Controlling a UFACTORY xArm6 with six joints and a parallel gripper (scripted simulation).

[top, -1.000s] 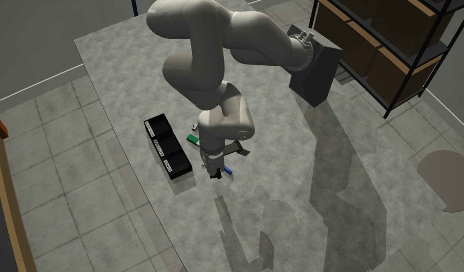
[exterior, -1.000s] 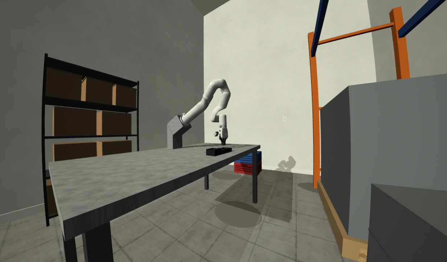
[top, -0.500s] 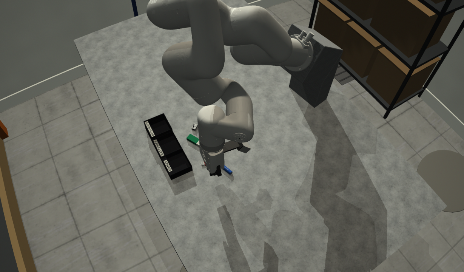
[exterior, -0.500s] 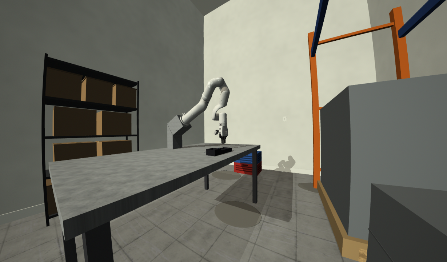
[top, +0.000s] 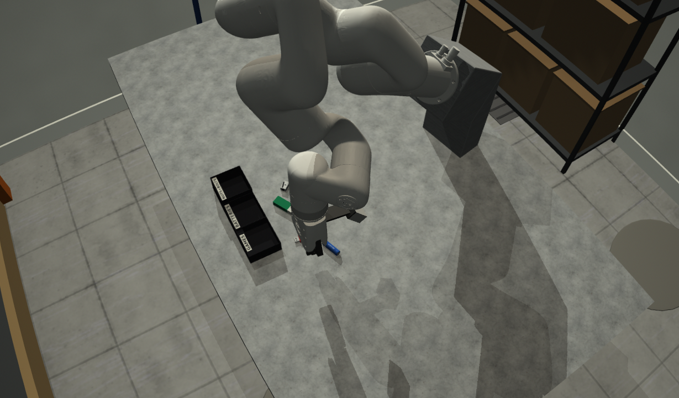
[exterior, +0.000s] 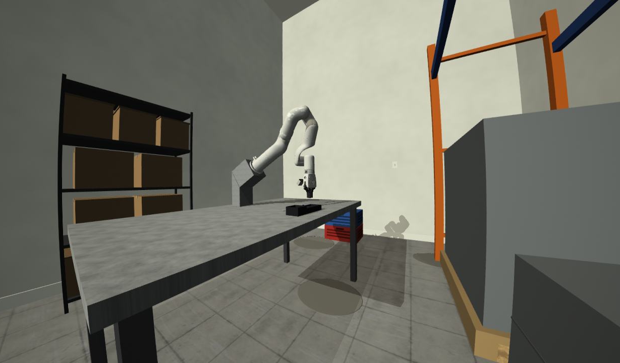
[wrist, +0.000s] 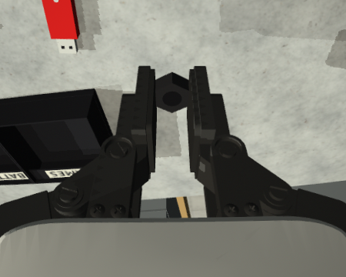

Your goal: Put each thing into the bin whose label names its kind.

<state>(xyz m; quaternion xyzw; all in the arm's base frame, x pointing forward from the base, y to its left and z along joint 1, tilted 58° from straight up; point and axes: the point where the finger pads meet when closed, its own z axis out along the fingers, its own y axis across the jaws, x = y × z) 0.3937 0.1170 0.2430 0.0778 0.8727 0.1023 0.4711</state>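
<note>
The black three-compartment bin is 100 mm ahead of my hand, 190 mm to the right of it and 70 mm below it. The rest, counted from my hand: black cube (20 mm below); blue battery (60 mm behind, 10 mm to the right, 80 mm below); red USB stick (10 mm behind, 70 mm to the right, 80 mm below).
</note>
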